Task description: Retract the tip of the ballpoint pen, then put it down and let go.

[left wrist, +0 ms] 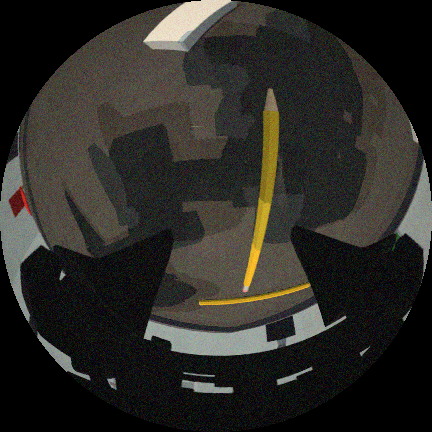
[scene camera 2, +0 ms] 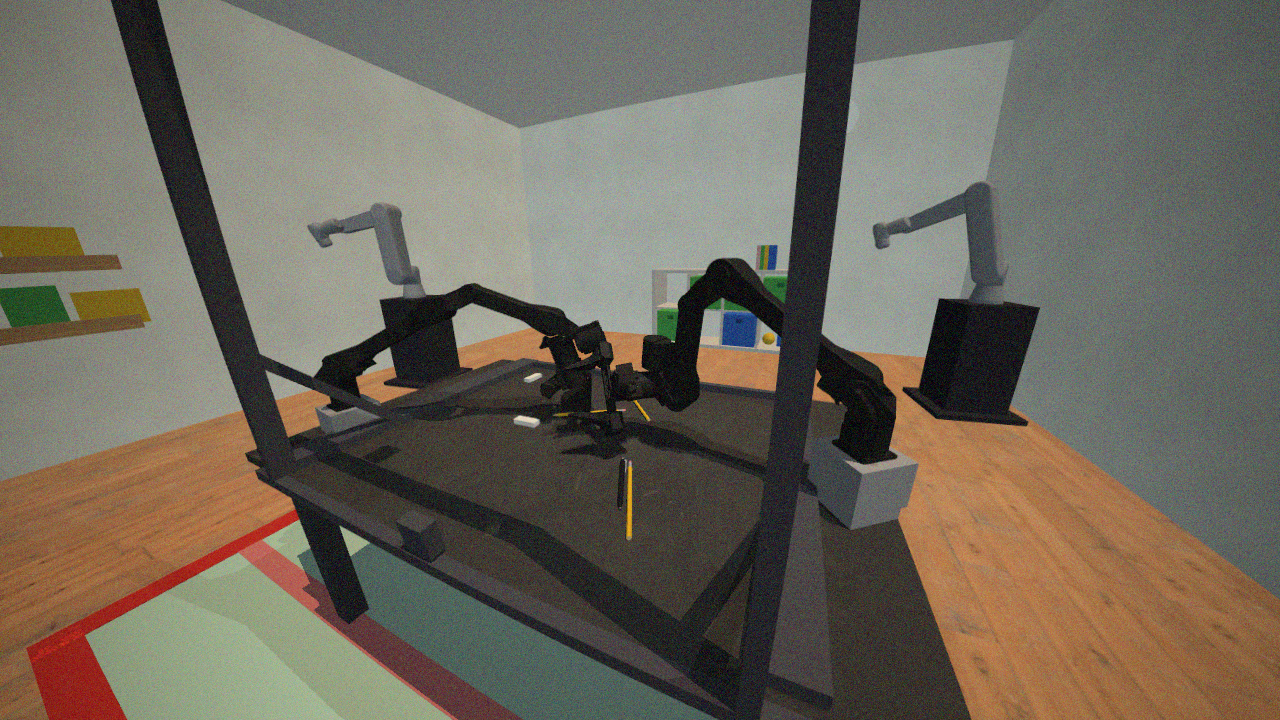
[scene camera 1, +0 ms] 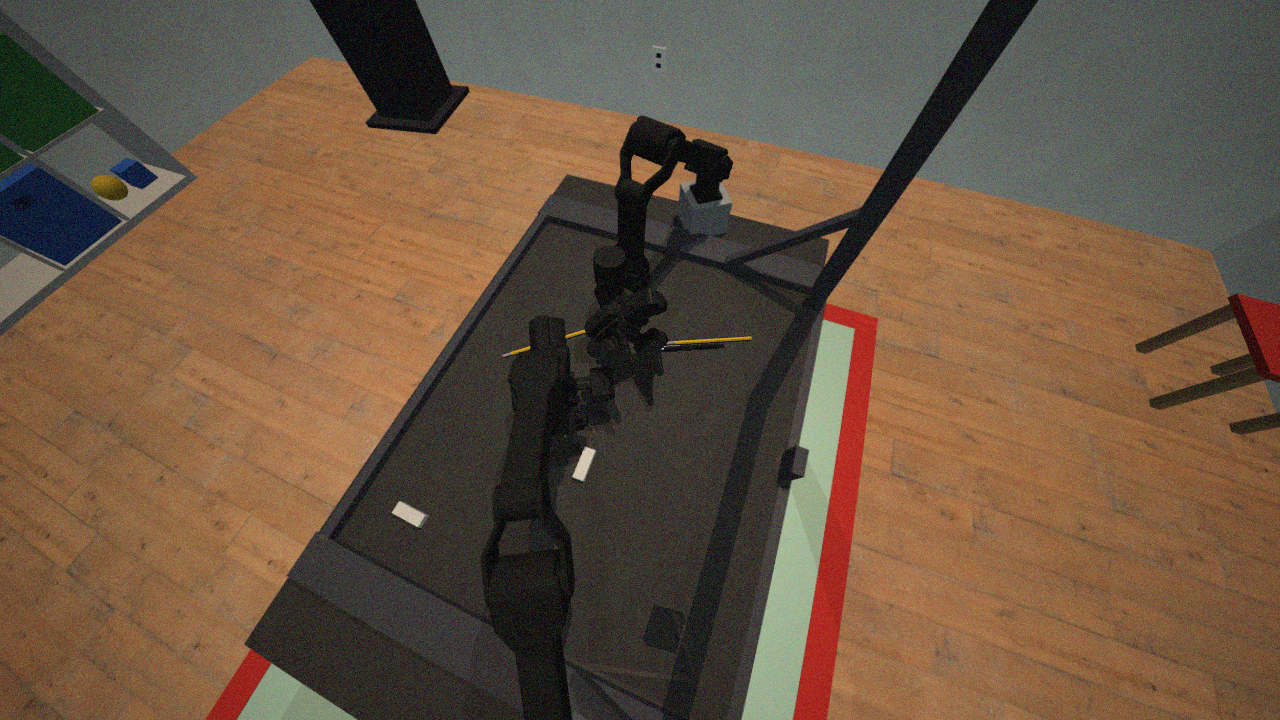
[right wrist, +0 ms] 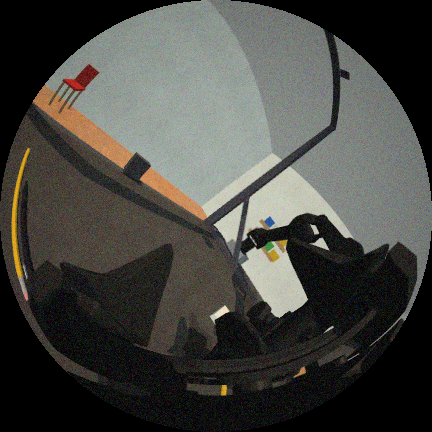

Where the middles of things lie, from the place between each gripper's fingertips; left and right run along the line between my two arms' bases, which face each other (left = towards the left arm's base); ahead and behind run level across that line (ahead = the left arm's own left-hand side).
Right now the yellow pencil [left wrist: 270, 113] is 17 cm ahead of my right hand, 3 cm to the left of it and 13 cm below it.
The yellow pencil is 20 mm ahead of my left hand and 10 mm to the left of it.
